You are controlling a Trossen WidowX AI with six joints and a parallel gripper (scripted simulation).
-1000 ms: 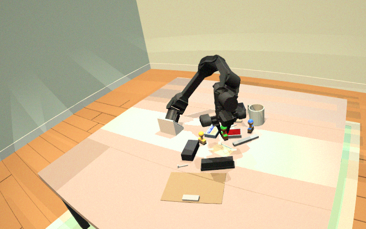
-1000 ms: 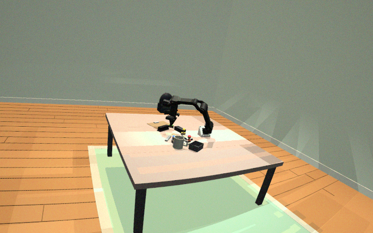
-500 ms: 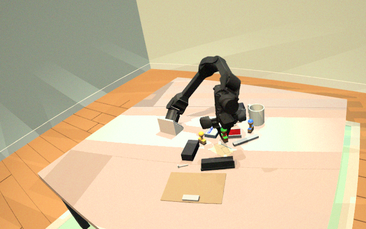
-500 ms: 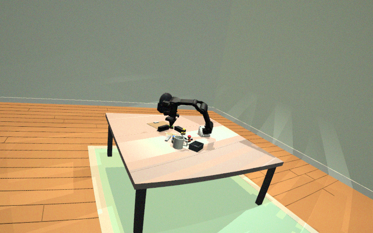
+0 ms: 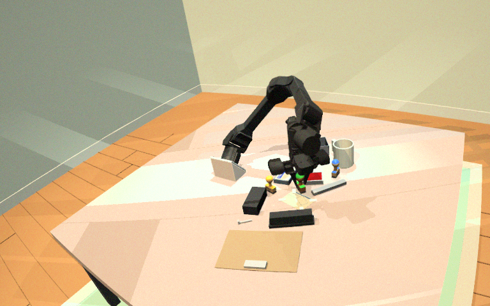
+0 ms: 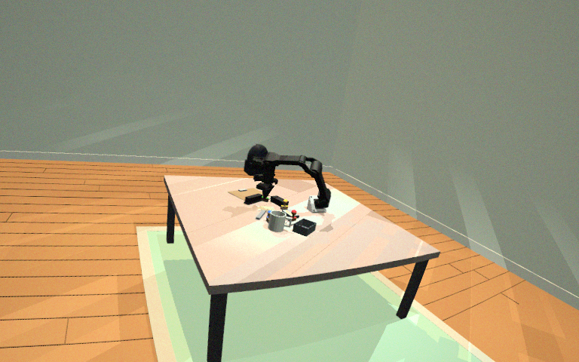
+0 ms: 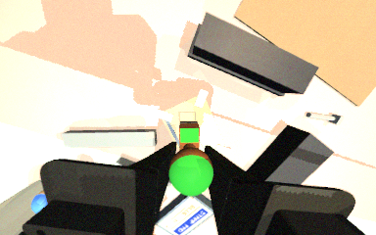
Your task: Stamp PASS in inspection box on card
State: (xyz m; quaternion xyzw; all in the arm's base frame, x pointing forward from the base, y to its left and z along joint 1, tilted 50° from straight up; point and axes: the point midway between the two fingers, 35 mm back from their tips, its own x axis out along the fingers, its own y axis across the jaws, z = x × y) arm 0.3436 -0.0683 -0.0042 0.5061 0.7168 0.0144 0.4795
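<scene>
The cream card lies 70 mm below my gripper tip and 20 mm behind it. Round my gripper tip: green-knobbed stamp right at my gripper tip; then grey bar 100 mm to the left, 60 mm below, 60 mm ahead; then black bar 110 mm to the right, 50 mm below, 20 mm ahead.
</scene>
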